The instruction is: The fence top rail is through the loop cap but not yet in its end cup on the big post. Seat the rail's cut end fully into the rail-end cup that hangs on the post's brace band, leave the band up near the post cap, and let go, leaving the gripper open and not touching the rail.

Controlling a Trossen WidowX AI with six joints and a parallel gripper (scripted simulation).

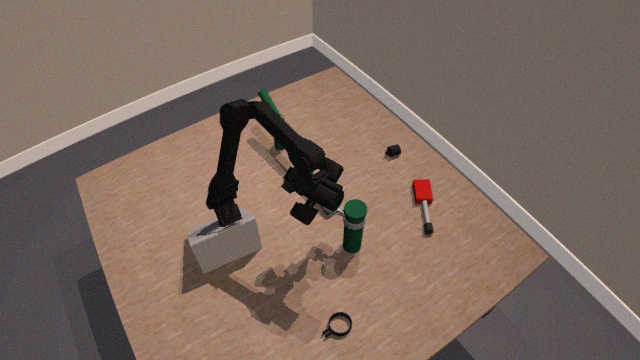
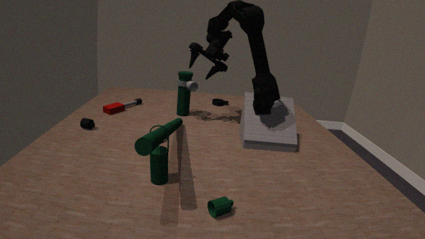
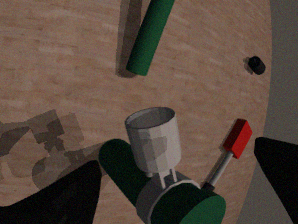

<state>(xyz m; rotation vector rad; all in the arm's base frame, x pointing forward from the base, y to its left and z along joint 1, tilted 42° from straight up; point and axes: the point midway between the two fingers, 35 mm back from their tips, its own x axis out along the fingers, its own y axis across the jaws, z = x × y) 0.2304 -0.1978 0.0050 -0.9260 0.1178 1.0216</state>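
My gripper tip is now 6 cm above the grey rail-end cup, 3 cm short of it and 2 cm to the left of it. Round my gripper tip: small black cap (42 cm ahead, 20 cm below, 16 cm to the left); red-handled tool (35 cm ahead, 20 cm below, 12 cm to the right); small green post (45 cm to the left, 11 cm below, 10 cm ahead).
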